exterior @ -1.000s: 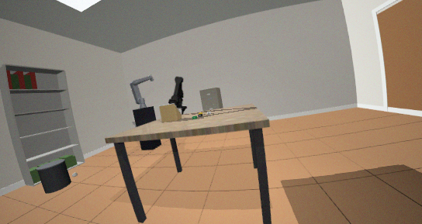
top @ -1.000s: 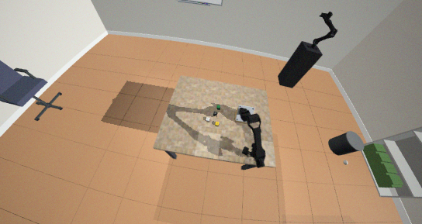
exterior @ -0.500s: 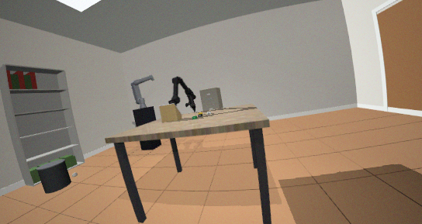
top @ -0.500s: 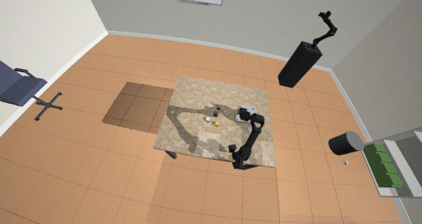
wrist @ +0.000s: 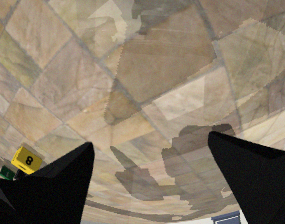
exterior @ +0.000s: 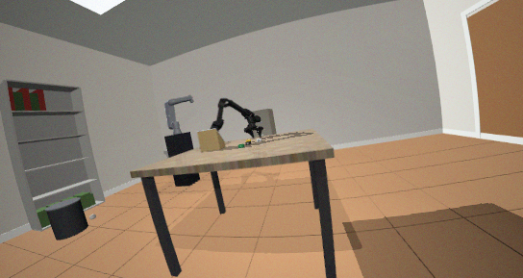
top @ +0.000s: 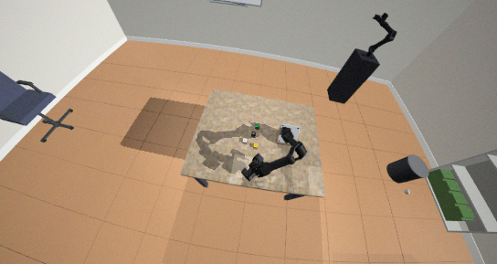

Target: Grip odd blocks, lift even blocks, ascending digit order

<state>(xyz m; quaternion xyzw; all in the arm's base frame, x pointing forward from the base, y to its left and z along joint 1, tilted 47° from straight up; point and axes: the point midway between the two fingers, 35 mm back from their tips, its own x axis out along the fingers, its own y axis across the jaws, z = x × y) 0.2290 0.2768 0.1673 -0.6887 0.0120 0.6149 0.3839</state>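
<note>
My gripper tip is 1 cm past the green block and 36 cm to the left of it. Round my gripper tip: white block: 7 cm ahead, 19 cm to the right; then black block: 1 cm ahead, 27 cm to the right; then yellow block: 2 cm behind, 17 cm to the right.
</note>
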